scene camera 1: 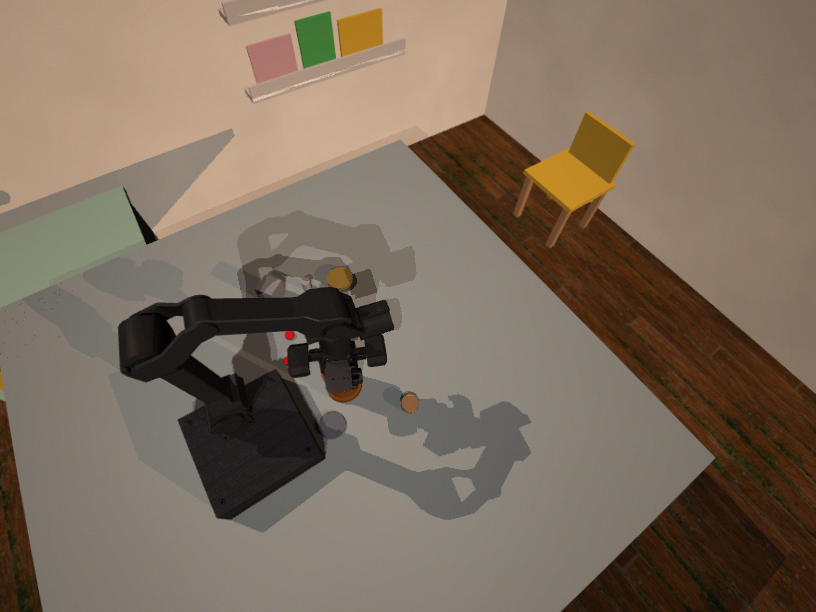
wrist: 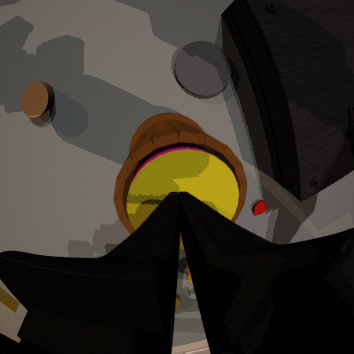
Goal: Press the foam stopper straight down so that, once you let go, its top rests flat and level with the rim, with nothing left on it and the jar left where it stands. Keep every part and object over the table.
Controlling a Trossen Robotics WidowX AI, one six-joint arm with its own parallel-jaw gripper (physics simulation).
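Note:
The brown ribbed jar [scene camera 1: 344, 397] [wrist: 167, 129] stands upright on the table, mostly hidden under the arm in the scene view. The yellow foam stopper [wrist: 212, 172] sits in its mouth inside the brown rim, with a thin magenta edge showing along the far left side. The near part of the stopper is hidden by the fingers, and whether its top is level with the rim cannot be told. My gripper [scene camera 1: 341, 382] [wrist: 177, 199] is shut and empty, pointing down, its fingertips over the middle of the stopper. Whether they touch it cannot be told.
A copper-coloured cylinder [scene camera 1: 409, 402] [wrist: 35, 99] and a grey disc [scene camera 1: 332, 424] [wrist: 201, 69] are near the jar. Small red discs [scene camera 1: 289, 335] [wrist: 259, 207] lie on the robot base's [scene camera 1: 257, 454] [wrist: 305, 75] side. A yellow round object [scene camera 1: 340, 278] is farther back.

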